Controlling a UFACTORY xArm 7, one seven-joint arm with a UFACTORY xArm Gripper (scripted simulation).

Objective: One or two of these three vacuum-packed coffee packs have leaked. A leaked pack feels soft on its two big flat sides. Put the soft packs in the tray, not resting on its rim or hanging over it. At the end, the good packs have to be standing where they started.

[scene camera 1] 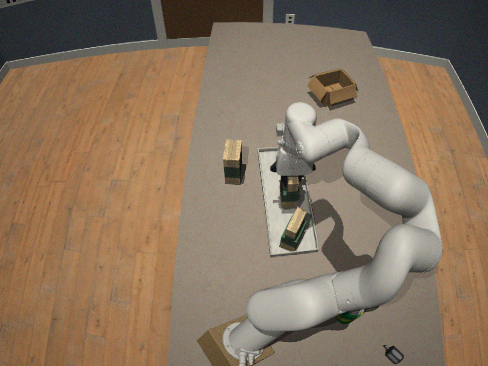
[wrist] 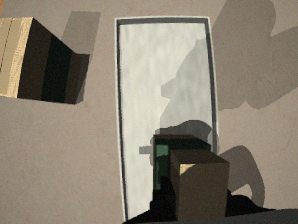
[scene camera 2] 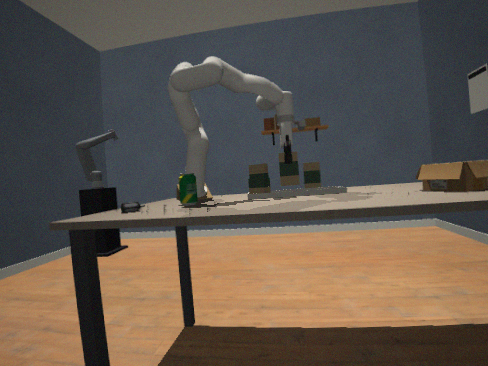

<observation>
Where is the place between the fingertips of the gripper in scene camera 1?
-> At 290, 181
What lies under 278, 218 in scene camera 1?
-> A tray.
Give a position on a tray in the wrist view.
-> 165, 78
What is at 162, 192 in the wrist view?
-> The gripper.
</observation>
